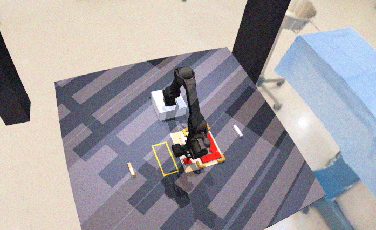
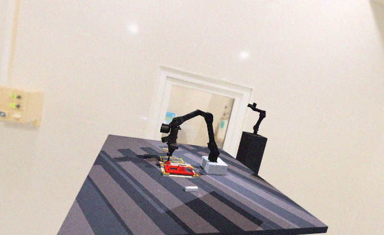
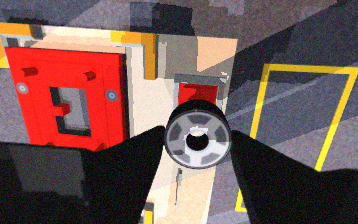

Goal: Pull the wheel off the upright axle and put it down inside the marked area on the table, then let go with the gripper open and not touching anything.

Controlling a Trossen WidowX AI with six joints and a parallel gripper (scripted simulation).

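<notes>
The upright axle lies 5 cm below my gripper tip. Round my gripper tip: small wooden block (1 cm behind, 30 cm to the right, 7 cm below); then wheel (right at my gripper tip); then small white block (11 cm behind, 35 cm to the left, 7 cm below).
</notes>
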